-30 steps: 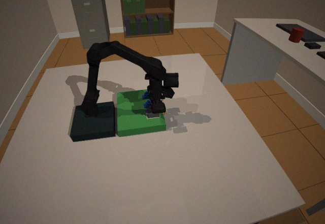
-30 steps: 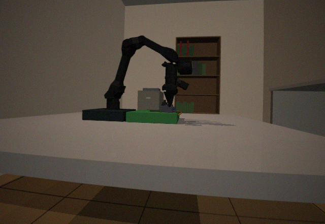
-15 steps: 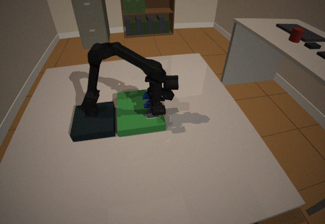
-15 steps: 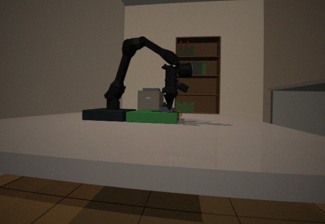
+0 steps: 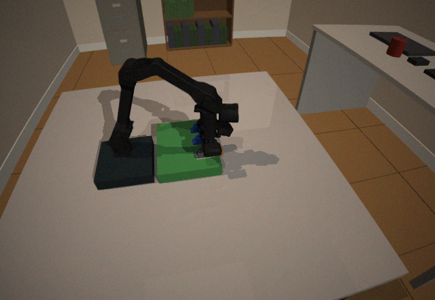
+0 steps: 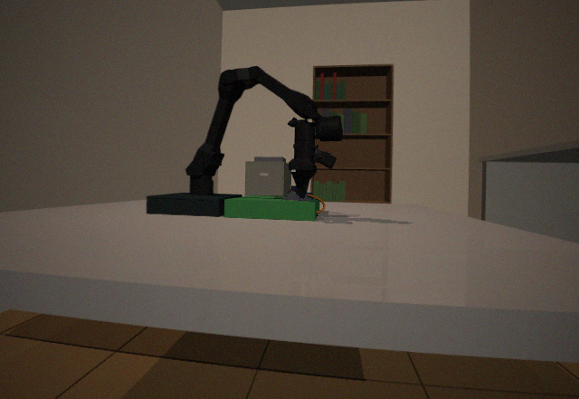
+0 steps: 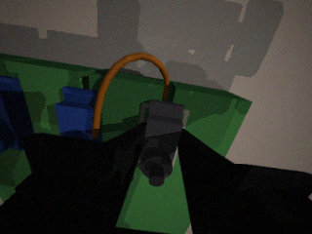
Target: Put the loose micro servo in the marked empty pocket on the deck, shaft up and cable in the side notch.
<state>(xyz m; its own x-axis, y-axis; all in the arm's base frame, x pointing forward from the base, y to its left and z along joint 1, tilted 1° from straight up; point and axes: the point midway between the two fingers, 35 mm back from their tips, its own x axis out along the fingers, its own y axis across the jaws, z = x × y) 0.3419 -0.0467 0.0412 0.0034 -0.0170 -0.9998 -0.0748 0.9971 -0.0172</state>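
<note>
My gripper tip is now 130 mm past the green deck, 70 mm to the right of it and 30 mm above it.
</note>
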